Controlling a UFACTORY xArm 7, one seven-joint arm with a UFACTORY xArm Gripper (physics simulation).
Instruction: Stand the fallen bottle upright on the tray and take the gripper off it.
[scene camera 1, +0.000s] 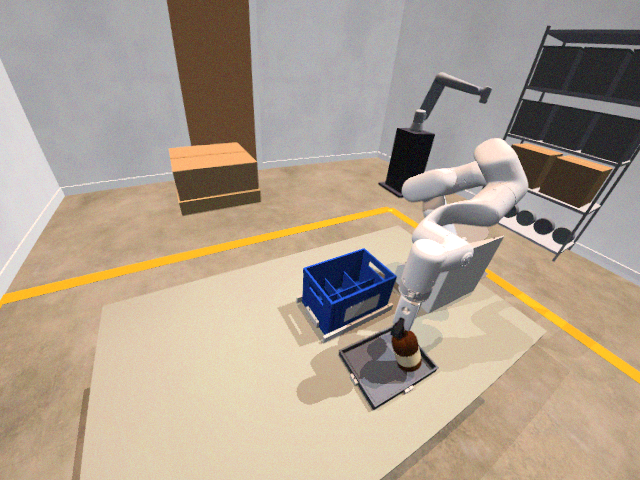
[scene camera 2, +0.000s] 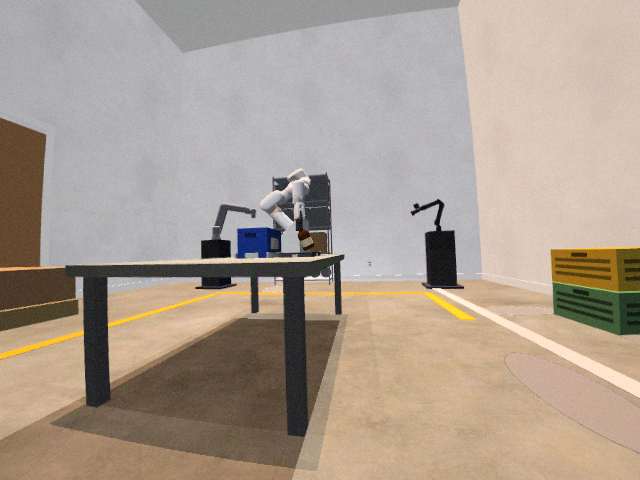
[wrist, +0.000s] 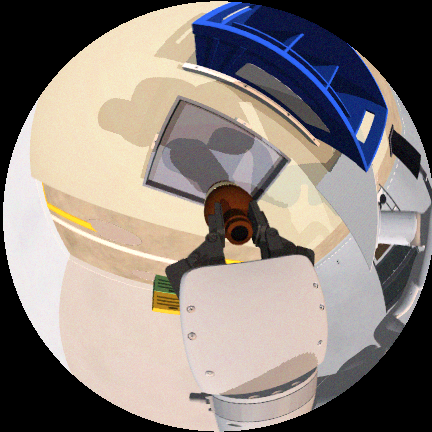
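Observation:
The brown bottle with a cream label is tilted, its neck up at my fingers and its base low over the right part of the tray. The dark grey tray lies on the table. My gripper is shut on the bottle, with one finger on each side of its neck. In scene camera 2 the bottle leans, its base out to the right. I cannot tell whether its lower edge touches the tray.
A blue divided crate stands beside the tray, between light rails. A grey upright panel stands behind the tray, near the arm's base.

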